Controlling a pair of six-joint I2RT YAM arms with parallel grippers.
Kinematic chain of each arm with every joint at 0, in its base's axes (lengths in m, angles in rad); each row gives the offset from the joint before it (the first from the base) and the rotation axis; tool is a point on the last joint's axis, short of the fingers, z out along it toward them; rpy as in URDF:
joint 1: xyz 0 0 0.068 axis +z
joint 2: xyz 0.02 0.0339 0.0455 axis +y
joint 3: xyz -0.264 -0.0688 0 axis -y
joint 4: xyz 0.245 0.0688 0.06 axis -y
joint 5: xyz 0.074 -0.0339 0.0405 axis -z
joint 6: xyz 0.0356 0 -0.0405 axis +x
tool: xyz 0 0 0 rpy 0 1.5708 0
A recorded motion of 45 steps. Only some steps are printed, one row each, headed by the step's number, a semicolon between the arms.
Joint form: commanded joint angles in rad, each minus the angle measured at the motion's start. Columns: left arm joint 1, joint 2, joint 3, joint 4, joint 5, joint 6; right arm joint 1, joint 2, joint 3, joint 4, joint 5, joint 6.
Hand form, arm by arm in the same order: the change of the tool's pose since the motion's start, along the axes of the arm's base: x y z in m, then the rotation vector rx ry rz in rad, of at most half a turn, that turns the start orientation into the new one. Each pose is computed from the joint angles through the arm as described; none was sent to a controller.
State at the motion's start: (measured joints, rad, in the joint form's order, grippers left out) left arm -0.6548 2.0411 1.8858 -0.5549 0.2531 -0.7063; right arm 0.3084 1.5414 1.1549 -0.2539 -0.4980 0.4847
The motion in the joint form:
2: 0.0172 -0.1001 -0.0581 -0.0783 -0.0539 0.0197; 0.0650 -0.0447 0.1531 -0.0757 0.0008 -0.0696
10: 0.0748 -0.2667 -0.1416 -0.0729 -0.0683 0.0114; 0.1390 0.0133 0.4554 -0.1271 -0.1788 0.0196
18: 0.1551 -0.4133 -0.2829 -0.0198 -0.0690 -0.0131; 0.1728 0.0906 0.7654 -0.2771 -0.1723 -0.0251
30: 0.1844 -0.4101 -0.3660 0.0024 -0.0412 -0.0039; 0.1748 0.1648 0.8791 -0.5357 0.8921 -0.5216
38: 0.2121 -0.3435 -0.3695 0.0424 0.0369 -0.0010; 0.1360 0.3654 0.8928 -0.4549 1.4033 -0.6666
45: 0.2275 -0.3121 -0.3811 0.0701 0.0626 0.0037; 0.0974 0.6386 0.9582 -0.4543 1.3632 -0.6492
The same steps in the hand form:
2: -0.0160 0.0243 0.0181 0.0593 -0.0048 0.0446; -0.0108 0.0199 0.0599 0.0032 -0.1637 0.0977
10: -0.0336 0.0671 0.0585 0.0106 -0.0746 0.1207; -0.0157 0.0517 0.1408 0.2034 -0.2464 0.2892
18: -0.0470 0.1116 0.0699 -0.0321 -0.1079 0.2175; -0.0221 0.0616 0.2020 0.2095 -0.3591 0.3362
30: -0.0419 0.1201 0.0429 -0.0047 -0.0510 0.2186; 0.0039 0.0357 0.1854 -0.7676 -0.5262 -0.2993
38: -0.0234 0.1197 0.0216 -0.0294 -0.0009 0.1845; 0.0684 0.0349 0.1272 -1.2752 -0.4099 -0.5916
45: -0.0144 0.1212 0.0085 -0.0338 0.0178 0.1777; 0.1352 0.0468 0.0279 -1.3692 -0.2590 -0.4691

